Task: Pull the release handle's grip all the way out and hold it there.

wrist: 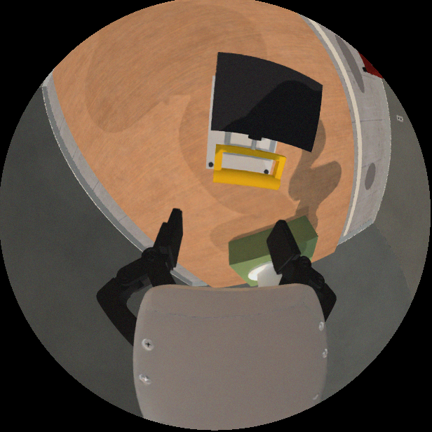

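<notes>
The release handle's yellow grip (247,179) is a rectangular loop at the near end of its mount, above and ahead of the fingers in the wrist view. It joins a light grey base plate (210,142) with dark screws, and a short grey rod shows behind it. A large black cover (265,102) stands over the rest of the mount and hides it. My gripper (229,226) is open and empty, its two black fingers wide apart. The grip lies beyond the fingertips, apart from them.
A green block (272,239) with a white round part lies behind and beside the right finger, partly hidden by it. The wooden table top (145,150) has a grey edge at left. A pale strip (356,135) and a grey border run along the right. A red object (371,66) shows at upper right.
</notes>
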